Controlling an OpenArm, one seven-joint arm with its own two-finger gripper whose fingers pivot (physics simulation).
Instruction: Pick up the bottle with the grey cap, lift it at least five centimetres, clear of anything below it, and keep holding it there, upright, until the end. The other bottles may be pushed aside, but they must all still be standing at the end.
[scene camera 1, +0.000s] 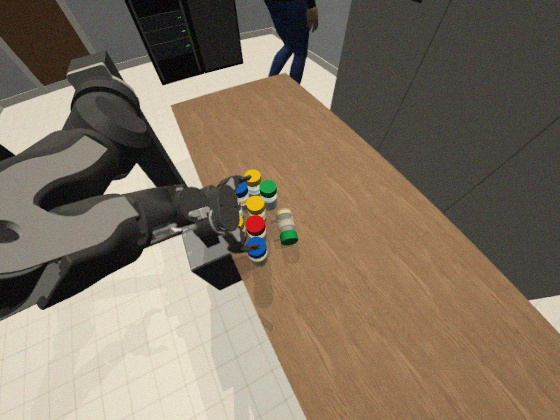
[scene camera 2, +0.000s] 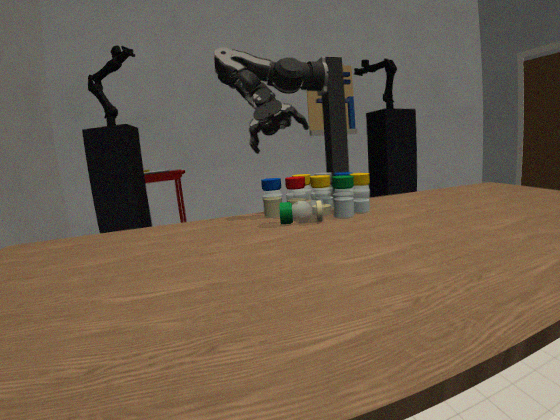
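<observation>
The bottle with the grey cap (scene camera 2: 323, 174) is mostly hidden in scene camera 2; a sliver of its cap shows behind the front yellow-capped bottle (scene camera 2: 321, 182) (scene camera 1: 255, 205). In scene camera 1 its cap cannot be made out near the gripper. Around it stand bottles with red (scene camera 1: 255, 226) (scene camera 2: 295, 183), blue (scene camera 1: 257, 248) (scene camera 2: 271, 185), green (scene camera 1: 268, 189) (scene camera 2: 343, 182) and yellow caps (scene camera 1: 253, 177) (scene camera 2: 361, 179). My gripper (scene camera 1: 251, 212) (scene camera 2: 281, 138) is open and empty, high above the group, its fingers spread and pointing down at a tilt.
A clear bottle with a green cap (scene camera 1: 288, 237) (scene camera 2: 286, 213) lies on its side in front of the standing group. The bottles are on a wooden table (scene camera 1: 380, 280) (scene camera 2: 250, 300), close to its edge on the arm's side. A person (scene camera 1: 290, 30) stands beyond the table's far end.
</observation>
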